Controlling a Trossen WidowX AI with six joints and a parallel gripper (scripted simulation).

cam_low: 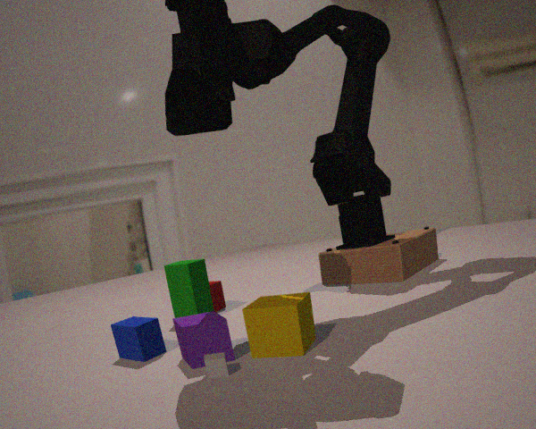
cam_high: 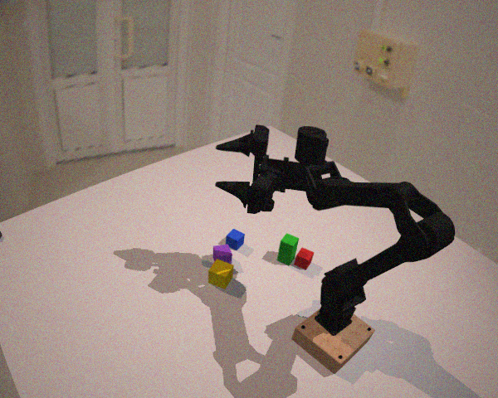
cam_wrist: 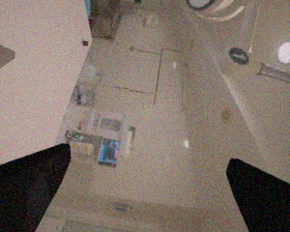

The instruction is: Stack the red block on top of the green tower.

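Now: gripper tip 27 cm above the red block, 21 cm to the left of it and 12 cm past it. Also, from my gripper tip: blue cube (27 cm below, 10 cm to the right, 3 cm ahead); small dark object (52 cm to the left, 41 cm ahead, 28 cm below); yellow cube (27 cm below, 5 cm behind, 1 cm to the left).
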